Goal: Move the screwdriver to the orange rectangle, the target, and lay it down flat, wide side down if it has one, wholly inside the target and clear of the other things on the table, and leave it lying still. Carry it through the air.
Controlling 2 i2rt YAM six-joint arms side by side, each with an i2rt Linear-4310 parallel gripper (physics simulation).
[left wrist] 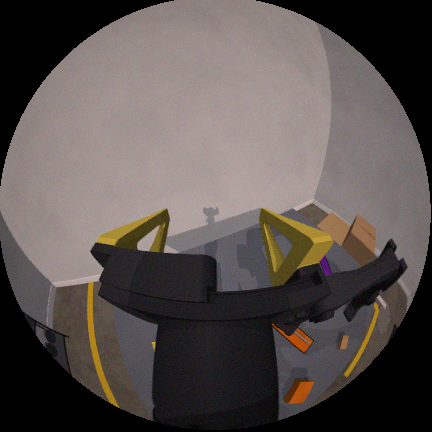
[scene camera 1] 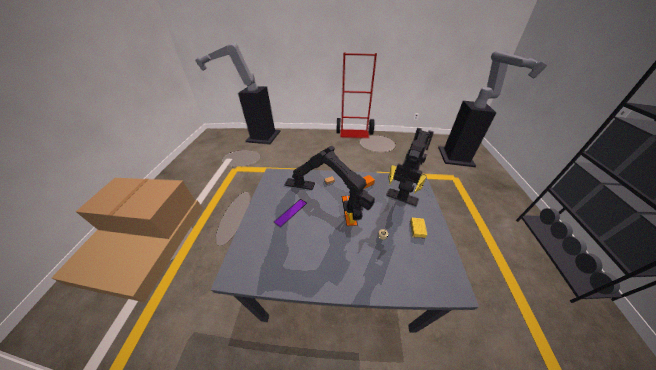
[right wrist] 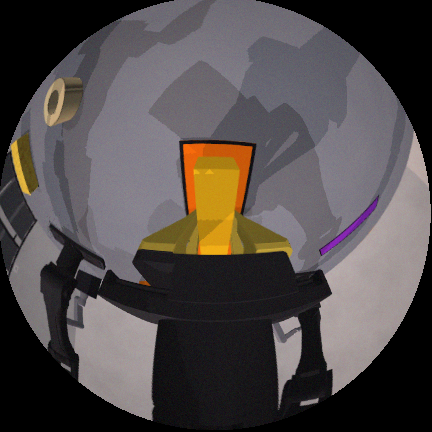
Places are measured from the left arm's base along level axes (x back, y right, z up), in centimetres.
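Where they show: left gripper, between the fingertips: (left wrist: 213, 212) (scene camera 1: 402, 187); right gripper, between the fingertips: (scene camera 1: 350, 215) (right wrist: 214, 212); left arm's base, origin of its link: (scene camera 1: 402, 197) (right wrist: 75, 246); right arm's base, origin of its link: (left wrist: 354, 304) (scene camera 1: 299, 184) (right wrist: 298, 276).
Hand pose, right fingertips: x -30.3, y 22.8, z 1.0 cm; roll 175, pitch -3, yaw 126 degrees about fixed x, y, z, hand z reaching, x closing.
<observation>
Each offset is from my right fingertips to the top centre of the thing. "spot": to the spot under its first point.
The orange target {dy +2.9, dx +4.0, dz -0.9 cm} (scene camera 1: 352, 223) (left wrist: 299, 343) (right wrist: 245, 167) lies on the table under my right gripper. My right gripper (scene camera 1: 351, 218) (right wrist: 214, 212) points down over it, its yellow fingers nearly together. The screwdriver is mostly hidden by the fingers and arm; a thin grey length that looks like the screwdriver {spot: dy +8.1, dx +7.6, dz -0.9 cm} (left wrist: 303, 334) shows against the target in the left wrist view. The fingers appear shut on it. Whether it touches the table cannot be told. My left gripper (scene camera 1: 407, 178) (left wrist: 213, 212) is open and empty, raised at the back right, away from the target.
An orange block {dy +2.7, dx +30.7, dz +3.0 cm} (scene camera 1: 369, 181) (left wrist: 300, 391) and a small tan block {dy +25.9, dx +20.7, dz +1.0 cm} (scene camera 1: 329, 180) (left wrist: 343, 342) lie behind the target. A purple strip {spot: dy +31.8, dx -15.9, dz -0.9 cm} (scene camera 1: 290, 213) (right wrist: 350, 228) lies to its left. A tan ring {dy -21.1, dx -3.5, dz +1.5 cm} (scene camera 1: 380, 236) (right wrist: 75, 97) and a yellow block {dy -37.2, dx +10.1, dz +2.0 cm} (scene camera 1: 419, 227) (right wrist: 25, 165) lie to its right.
</observation>
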